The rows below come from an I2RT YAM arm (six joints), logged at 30 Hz.
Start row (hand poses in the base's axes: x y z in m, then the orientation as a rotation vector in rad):
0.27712 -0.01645 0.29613 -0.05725 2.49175 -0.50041
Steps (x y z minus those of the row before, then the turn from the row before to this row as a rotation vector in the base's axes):
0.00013 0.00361 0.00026 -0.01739 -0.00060 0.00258
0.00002 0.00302 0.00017 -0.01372 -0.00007 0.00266
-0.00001 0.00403 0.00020 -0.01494 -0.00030 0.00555
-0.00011 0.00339 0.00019 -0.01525 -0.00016 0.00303
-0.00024 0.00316 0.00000 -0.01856 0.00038 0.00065
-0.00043 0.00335 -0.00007 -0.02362 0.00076 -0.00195
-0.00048 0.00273 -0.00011 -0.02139 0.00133 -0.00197
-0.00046 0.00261 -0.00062 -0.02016 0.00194 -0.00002
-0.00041 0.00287 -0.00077 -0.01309 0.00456 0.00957
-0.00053 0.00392 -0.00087 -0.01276 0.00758 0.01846
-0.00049 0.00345 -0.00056 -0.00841 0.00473 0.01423
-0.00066 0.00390 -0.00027 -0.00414 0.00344 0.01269
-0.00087 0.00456 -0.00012 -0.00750 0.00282 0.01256
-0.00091 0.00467 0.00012 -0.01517 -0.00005 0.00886
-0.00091 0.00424 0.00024 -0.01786 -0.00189 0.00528
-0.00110 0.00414 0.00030 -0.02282 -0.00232 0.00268
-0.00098 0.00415 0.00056 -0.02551 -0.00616 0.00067
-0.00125 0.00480 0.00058 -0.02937 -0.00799 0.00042
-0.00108 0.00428 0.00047 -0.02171 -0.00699 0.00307
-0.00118 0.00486 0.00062 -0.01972 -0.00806 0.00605
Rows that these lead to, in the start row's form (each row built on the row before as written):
0.27725 -0.01284 0.29639 -0.06713 2.48659 -0.52098
0.27727 -0.00982 0.29656 -0.07581 2.48270 -0.53695
0.27726 -0.00579 0.29676 -0.08847 2.47769 -0.55317
0.27715 -0.00240 0.29695 -0.09818 2.47304 -0.57082
0.27691 0.00076 0.29695 -0.10642 2.46832 -0.59361
0.27648 0.00411 0.29688 -0.11359 2.46285 -0.62378
0.27600 0.00684 0.29677 -0.12004 2.45829 -0.65121
0.27554 0.00945 0.29615 -0.12861 2.45404 -0.67631
0.27513 0.01232 0.29538 -0.14707 2.45217 -0.68875
0.27460 0.01624 0.29451 -0.17738 2.45100 -0.69714
0.27411 0.01969 0.29395 -0.19977 2.44928 -0.70172
0.27345 0.02359 0.29368 -0.21812 2.44792 -0.70156
0.27258 0.02815 0.29356 -0.23736 2.44489 -0.70556
0.27167 0.03282 0.29368 -0.25395 2.43775 -0.72048
0.27076 0.03706 0.29392 -0.26649 2.42894 -0.74015
0.26966 0.04120 0.29422 -0.27766 2.41875 -0.76698
0.26868 0.04535 0.29478 -0.28574 2.40443 -0.79775
0.26743 0.05015 0.29536 -0.29414 2.38681 -0.83308
0.26635 0.05443 0.29583 -0.30300 2.37158 -0.85773
0.26517 0.05929 0.29645 -0.31393 2.35485 -0.87839

